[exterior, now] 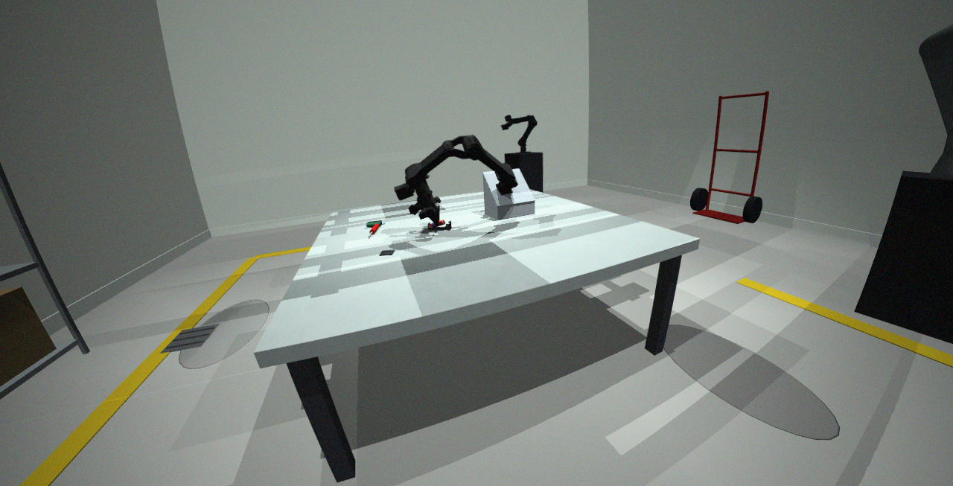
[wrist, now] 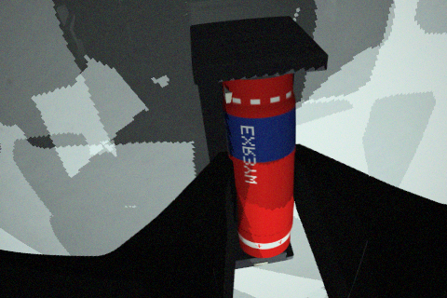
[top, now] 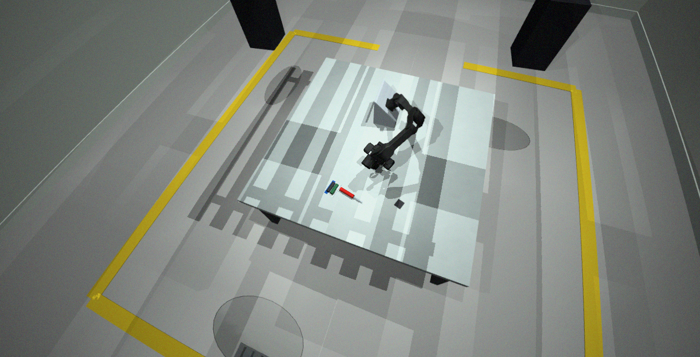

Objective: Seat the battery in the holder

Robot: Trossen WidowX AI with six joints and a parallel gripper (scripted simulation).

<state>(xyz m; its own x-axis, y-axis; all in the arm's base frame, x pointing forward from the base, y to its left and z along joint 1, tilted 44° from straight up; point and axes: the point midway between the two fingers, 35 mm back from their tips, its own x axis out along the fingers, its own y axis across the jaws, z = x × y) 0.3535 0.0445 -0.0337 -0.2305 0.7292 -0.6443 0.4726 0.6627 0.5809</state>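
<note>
My gripper tip is 1 cm below the battery. Round my gripper tip: red-handled screwdriver (26 cm ahead, 11 cm to the right, 1 cm below).
</note>
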